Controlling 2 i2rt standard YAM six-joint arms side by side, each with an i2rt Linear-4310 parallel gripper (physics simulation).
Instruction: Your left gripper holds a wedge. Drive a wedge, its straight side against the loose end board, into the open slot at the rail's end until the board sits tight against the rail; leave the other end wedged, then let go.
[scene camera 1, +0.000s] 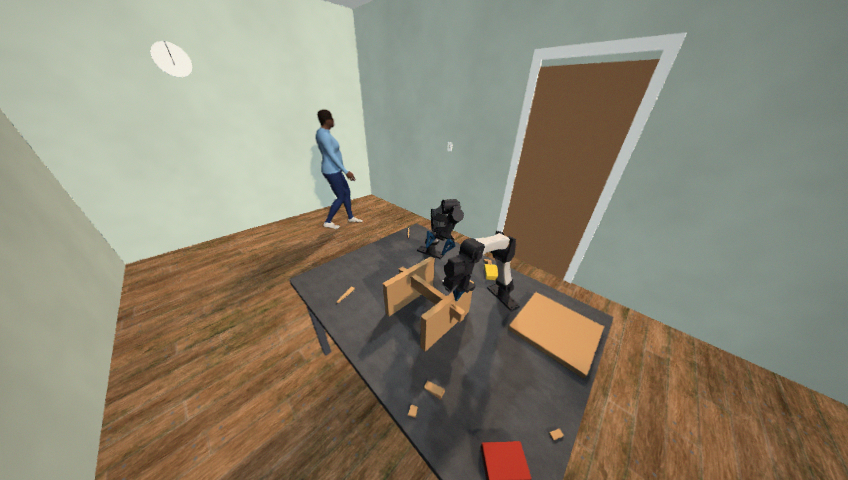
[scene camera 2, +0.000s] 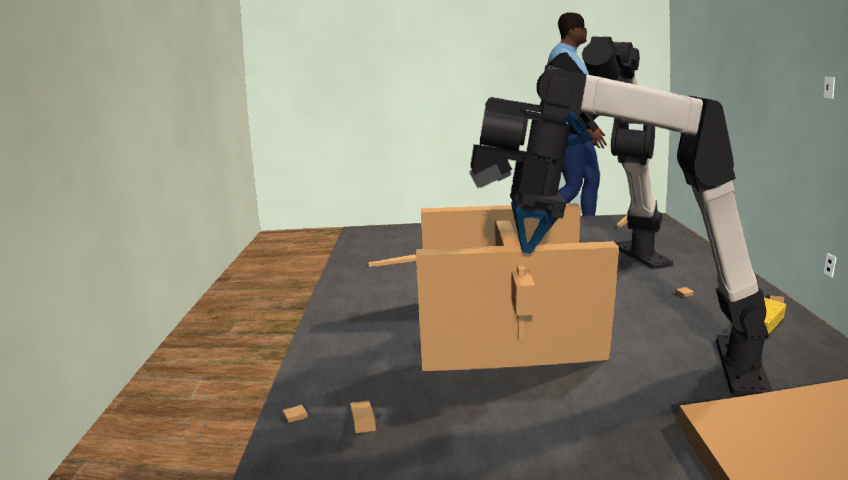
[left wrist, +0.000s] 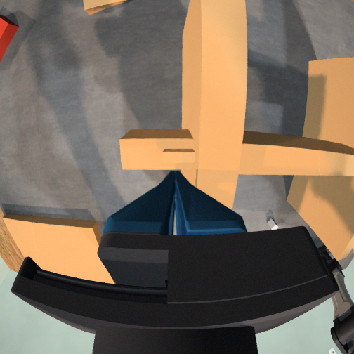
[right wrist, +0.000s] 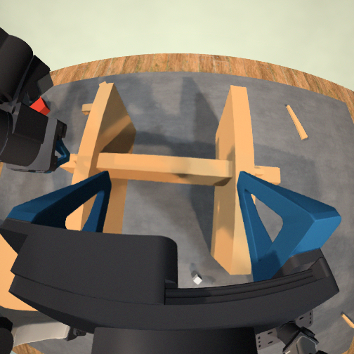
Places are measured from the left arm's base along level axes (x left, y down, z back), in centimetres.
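Where they show: left gripper, between the fingertips: (scene camera 1: 456, 300) (scene camera 2: 526, 252); right gripper, between the fingertips: (scene camera 1: 434, 251); left arm's base, origin of its link: (scene camera 1: 502, 296) (scene camera 2: 741, 365); right arm's base, origin of its link: (scene camera 1: 430, 252) (scene camera 2: 642, 255).
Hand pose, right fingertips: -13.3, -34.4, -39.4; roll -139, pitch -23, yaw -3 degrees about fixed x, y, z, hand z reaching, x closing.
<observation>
Each offset is from my right fingertips to the top centre of the thing, as dx, dy, dz. "pt": to the spot under its first point.
The rail @[+5.3, +15.8, -5.1] (scene camera 1: 429, 290) (left wrist: 295, 159) (right wrist: 160, 167) joins two upright end boards, the near one @[+17.9, +13.6, -1.0] (scene camera 1: 437, 327) (scene camera 2: 470, 309) (left wrist: 222, 75) and the far one @[-7.3, +13.6, -9.1] (scene camera 1: 404, 291) (scene camera 2: 452, 228) (right wrist: 237, 125). A wedge @[pt +21.8, +15.8, +0.1] (scene camera 2: 521, 270) (left wrist: 178, 156) stands in the slot of the rail's near end, close against the near board. Its head rises a little above the rail and its thin tip shows below. My left gripper (scene camera 2: 527, 251) (left wrist: 174, 178) is shut, empty, just above the wedge. My right gripper (right wrist: 173, 177) is open and empty above the rail. A wedge (right wrist: 259, 170) shows at the far end.
A loose wooden strip @[-25.2, +33.5, -41.4] (scene camera 1: 345, 295) (right wrist: 297, 122) lies beyond the far board. Small wood blocks @[+40.1, +31.8, -20.0] (scene camera 1: 434, 389) (scene camera 2: 363, 416), a red block @[+68.2, +30.7, -10.7] (scene camera 1: 505, 460), a yellow block @[-5.5, +31.1, +46.8] (scene camera 1: 490, 271) (scene camera 2: 774, 315) and a large wooden panel @[+42.0, +31.5, +47.1] (scene camera 1: 559, 333) (scene camera 2: 773, 434) lie on the dark table.
</observation>
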